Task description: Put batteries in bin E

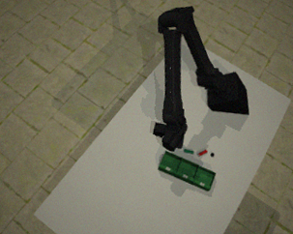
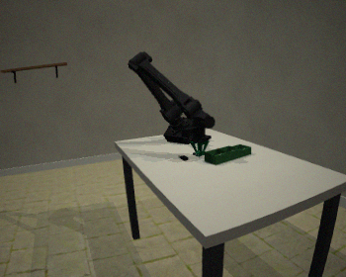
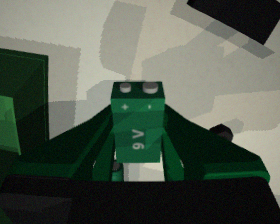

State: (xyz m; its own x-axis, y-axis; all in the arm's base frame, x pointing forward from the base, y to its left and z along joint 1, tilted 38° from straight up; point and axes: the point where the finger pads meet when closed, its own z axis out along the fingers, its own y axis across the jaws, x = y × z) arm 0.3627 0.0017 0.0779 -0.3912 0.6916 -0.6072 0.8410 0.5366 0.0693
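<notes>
My hand is 13 cm to the right of the green bin and 8 cm short of it. Also, from my hand: green cylindrical battery: 8 cm to the left, 2 cm below, 2 cm behind; then green 9 V battery: 1 cm to the right; then red cylindrical battery: 14 cm to the left, 5 cm behind, 2 cm below.
</notes>
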